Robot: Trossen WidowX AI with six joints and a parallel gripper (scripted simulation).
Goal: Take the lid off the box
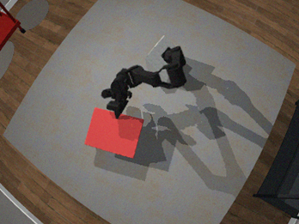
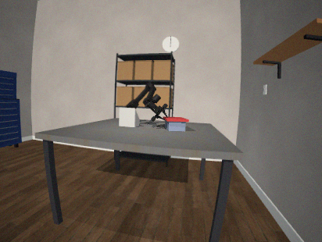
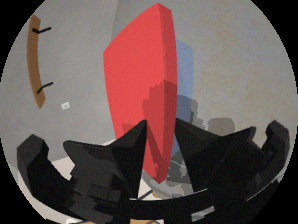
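Right now the red lid is 9 cm ahead of my hand, 4 cm to the left of it and 2 cm below it. Round my hand: storage box 9 cm ahead, 4 cm to the left, 6 cm below.
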